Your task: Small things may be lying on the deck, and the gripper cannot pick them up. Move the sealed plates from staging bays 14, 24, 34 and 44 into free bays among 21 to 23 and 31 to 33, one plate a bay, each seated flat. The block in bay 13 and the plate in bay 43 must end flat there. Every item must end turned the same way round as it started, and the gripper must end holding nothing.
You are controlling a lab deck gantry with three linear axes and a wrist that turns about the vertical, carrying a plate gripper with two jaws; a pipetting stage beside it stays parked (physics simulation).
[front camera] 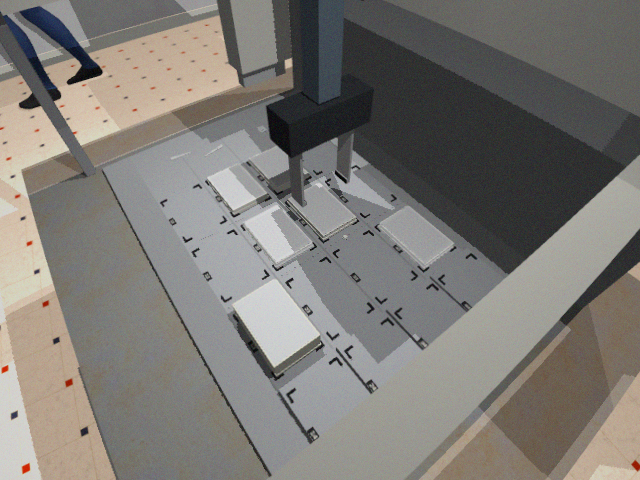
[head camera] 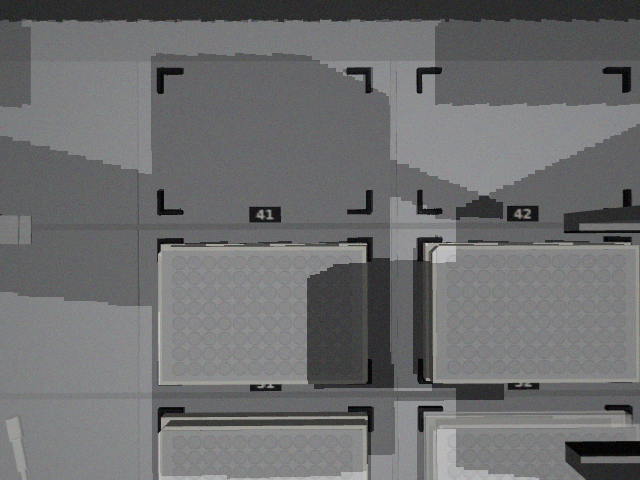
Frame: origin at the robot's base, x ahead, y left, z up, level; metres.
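Seen in the pictures: gripper, fingertip midpoint: [front camera: 321, 189] [head camera: 603, 337]; robot's base at its link origin: [front camera: 162, 203].
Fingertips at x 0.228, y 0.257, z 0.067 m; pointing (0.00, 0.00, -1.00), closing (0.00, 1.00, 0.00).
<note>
Offsets run from my fingertips to a thing's middle. "*": to the spot under its first point.
My gripper [front camera: 322, 191] [head camera: 604, 338] is open and raised over bay 32, its jaws clear of the plate below. The bay 32 plate @[0.059 m down, 0.000 m ahead, 0.000 m left] [front camera: 325, 210] [head camera: 527, 315] lies flat between its corner marks. Other plates lie flat in bay 31 @[* 0.052 m down, 0.178 m back, 0.002 m right] [front camera: 273, 162] [head camera: 237, 315], partly behind the gripper, bay 21 @[* 0.052 m down, 0.161 m back, 0.110 m right] [front camera: 235, 186] [head camera: 263, 452] and bay 22 @[* 0.052 m down, 0.003 m back, 0.113 m right] [front camera: 273, 232] [head camera: 491, 449]. The bay 43 plate @[0.059 m down, 0.164 m ahead, 0.107 m left] [front camera: 416, 235] lies flat near the dark wall. The tall pale block @[0.046 m down, 0.164 m ahead, 0.214 m right] [front camera: 276, 322] sits flat in bay 13. Bays 14, 24, 34 and 44 hold no plate.
Two thin pale sticks @[0.064 m down, 0.350 m back, 0.161 m right] [front camera: 180, 155] @[0.064 m down, 0.317 m back, 0.089 m right] [front camera: 213, 150] [head camera: 16, 446] and a small pale square @[* 0.066 m down, 0.327 m back, 0.053 m left] [front camera: 261, 128] [head camera: 15, 229] lie at the back. A tiny pale bit @[* 0.063 m down, 0.084 m ahead, 0.004 m right] [front camera: 345, 237] lies beside the bay 32 plate. A thick frame rail [front camera: 465, 304] crosses the front.
</note>
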